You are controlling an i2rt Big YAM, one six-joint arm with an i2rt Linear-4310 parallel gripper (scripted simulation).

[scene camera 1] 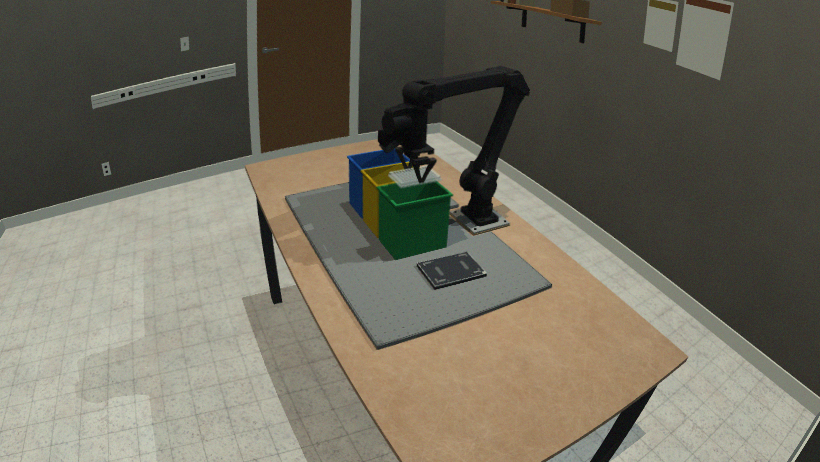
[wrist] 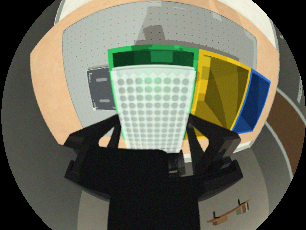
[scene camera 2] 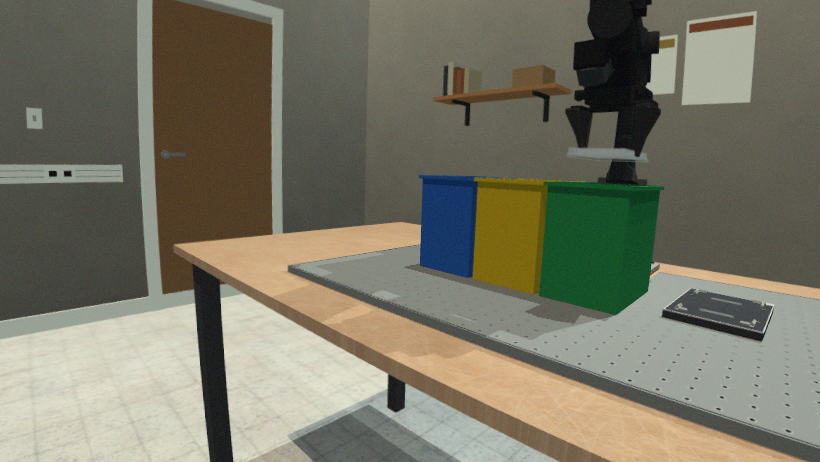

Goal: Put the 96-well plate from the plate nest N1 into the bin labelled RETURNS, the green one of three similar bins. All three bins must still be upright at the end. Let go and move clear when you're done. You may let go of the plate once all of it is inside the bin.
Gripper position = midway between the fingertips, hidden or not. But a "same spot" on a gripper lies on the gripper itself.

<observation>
my gripper: scene camera 1; wrist 153, 116; scene camera 2
green bin: scene camera 1; wrist 152, 53; scene camera 2
same spot on green bin: [scene camera 2: 598, 245] = [scene camera 1: 390, 226]
same spot on my gripper: [scene camera 2: 610, 100] = [scene camera 1: 405, 153]
</observation>
